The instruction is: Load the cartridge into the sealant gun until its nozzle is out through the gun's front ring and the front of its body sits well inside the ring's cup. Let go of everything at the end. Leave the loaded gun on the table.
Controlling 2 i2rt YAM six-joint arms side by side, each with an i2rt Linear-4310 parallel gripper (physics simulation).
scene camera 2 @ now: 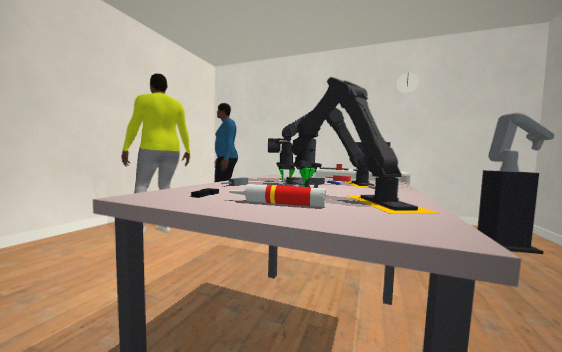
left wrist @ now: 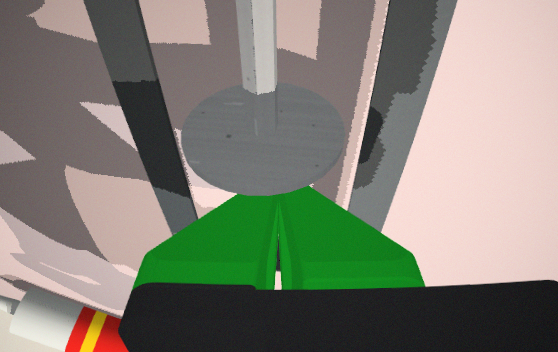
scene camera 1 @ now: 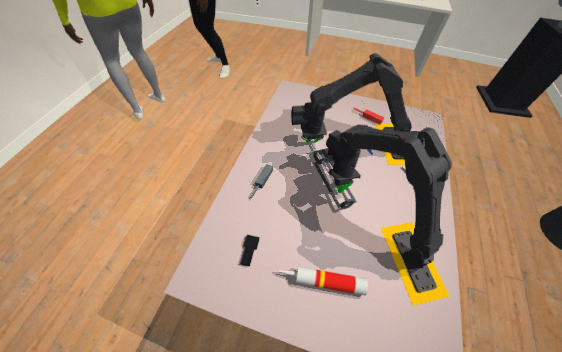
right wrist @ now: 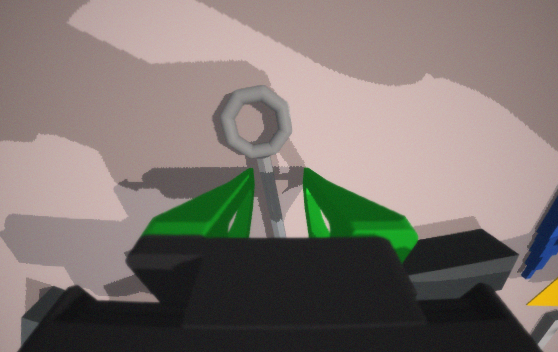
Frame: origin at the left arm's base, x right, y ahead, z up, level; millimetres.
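Where they show: left gripper, fingertip midpoint: [left wrist: 278,175] [scene camera 1: 339,192]; right gripper, fingertip midpoint: [scene camera 1: 311,142] [right wrist: 278,175]; left arm's base at its link origin: [scene camera 2: 385,203] [scene camera 1: 413,260]; right arm's base at its link origin: [scene camera 2: 361,184].
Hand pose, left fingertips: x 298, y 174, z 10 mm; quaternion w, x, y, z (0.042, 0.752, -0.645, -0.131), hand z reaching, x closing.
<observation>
Things, the pixels of their top centre, and the offset from my left fingertips. "spot": a spot on its surface instead. Level surfaces: height alone.
- dark sealant gun at a spot on its surface: [left wrist: 135,100] [scene camera 1: 326,184] spot: dx +35, dy +42, dz +14 mm
- cartridge at its top centre: [scene camera 2: 275,185] [scene camera 1: 323,277] dx -302, dy +155, dz +40 mm
- round plunger disc at its top centre: [left wrist: 246,194] dx +33, dy +7, dz +35 mm
- rod at a spot on its surface: [right wrist: 270,195] spot: dx +283, dy +47, dz +8 mm
- pull ring at a spot on its surface: [right wrist: 227,120] spot: dx +328, dy +68, dz +6 mm
- black block at its top centre: [scene camera 2: 204,190] [scene camera 1: 249,249] dx -168, dy +371, dz +5 mm
- grey tool at its top centre: [scene camera 1: 260,179] [scene camera 2: 234,178] dx +99, dy +297, dz +20 mm
- red tool at its top centre: [scene camera 1: 368,112] [scene camera 2: 337,175] dx +413, dy -286, dz +20 mm
- blue item at a spot on its surface: [right wrist: 545,240] spot: dx +221, dy -197, dz -2 mm
- right arm's yellow base mat at its surface level: dz -9 mm
The dark sealant gun [scene camera 1: 330,186] [left wrist: 135,100] lies on the table under both arms, its front ring [scene camera 1: 345,204] toward the lower right in scene camera 1. The cartridge [scene camera 1: 340,281] [scene camera 2: 295,195] [left wrist: 45,317], red and white with a yellow band, lies apart from it, nozzle to the left. My left gripper [scene camera 1: 344,187] [scene camera 2: 307,181] [left wrist: 278,175] is shut and empty between the gun's rails, at the edge of the round plunger disc [left wrist: 260,145]. My right gripper [scene camera 1: 314,140] [scene camera 2: 286,175] [right wrist: 278,175] is partly open; its fingers stand either side of the rod [right wrist: 270,195], just behind the pull ring [right wrist: 227,120].
A black block [scene camera 1: 249,250] [scene camera 2: 205,192] lies left of the cartridge. A grey tool [scene camera 1: 264,176] [scene camera 2: 238,181] lies left of the gun. A red tool [scene camera 1: 372,116] [scene camera 2: 342,178] lies at the back, and a blue item [right wrist: 545,240] is near the right arm's yellow base mat [right wrist: 547,295].
</observation>
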